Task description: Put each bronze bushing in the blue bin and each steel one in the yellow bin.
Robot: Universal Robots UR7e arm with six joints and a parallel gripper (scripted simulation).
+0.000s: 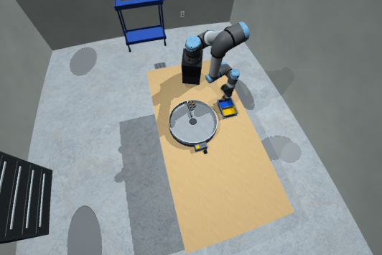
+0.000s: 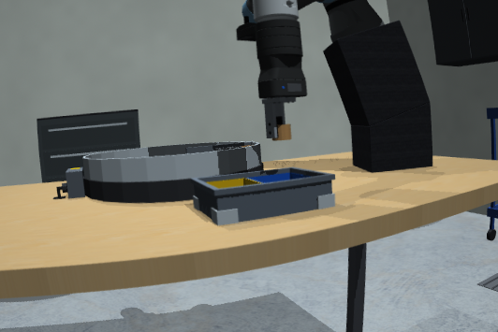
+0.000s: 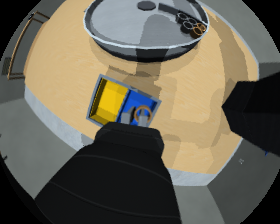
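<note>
Now: hand 10 cm above the grey two-part tray, 5 cm short of it and 2 cm to the right of it. From my hand the other things lie so: round grey turntable (35 cm to the right, 7 cm below, 6 cm ahead).
</note>
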